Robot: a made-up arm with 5 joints.
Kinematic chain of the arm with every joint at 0, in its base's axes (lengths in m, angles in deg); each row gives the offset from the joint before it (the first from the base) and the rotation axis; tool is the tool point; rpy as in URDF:
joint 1: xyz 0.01 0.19 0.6 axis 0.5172 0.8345 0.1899
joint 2: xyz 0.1 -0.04 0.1 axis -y
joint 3: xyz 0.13 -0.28 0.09 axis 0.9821 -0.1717 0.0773
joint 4: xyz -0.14 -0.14 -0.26 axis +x
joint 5: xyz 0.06 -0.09 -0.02 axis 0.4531 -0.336 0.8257
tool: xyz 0 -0.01 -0.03 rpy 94.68 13.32 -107.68
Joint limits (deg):
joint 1: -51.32..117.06
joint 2: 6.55..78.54
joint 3: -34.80..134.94
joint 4: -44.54..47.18
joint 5: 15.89..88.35
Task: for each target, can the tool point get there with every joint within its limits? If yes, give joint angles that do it. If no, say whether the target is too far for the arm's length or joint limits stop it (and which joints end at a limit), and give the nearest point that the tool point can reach.
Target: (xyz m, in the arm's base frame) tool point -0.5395 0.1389 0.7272
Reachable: no: joint limits stop it (at a limit: joint 2, joint 3, joint 4) | nearest point -0.1844 0.3388 0.7107 | short by 0.408 m
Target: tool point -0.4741 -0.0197 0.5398
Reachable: no: joint limits stop it (at a limit: joint 1, joint 2, joint 4, joint 5) | nearest point -0.3635 0.1685 0.2714 | short by 0.346 m
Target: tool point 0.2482 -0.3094 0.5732
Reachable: yes | joints -14.71 17.52 3.66 38.30 35.85
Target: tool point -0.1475 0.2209 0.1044
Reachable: yes | joints 99.93 36.44 20.08 34.25 45.70
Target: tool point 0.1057 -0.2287 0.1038
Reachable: yes | joints 67.34 46.46 -20.26 8.21 79.81
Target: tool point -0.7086 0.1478 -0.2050
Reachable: no: too far | nearest point -0.3221 0.0815 0.0699 | short by 0.479 m
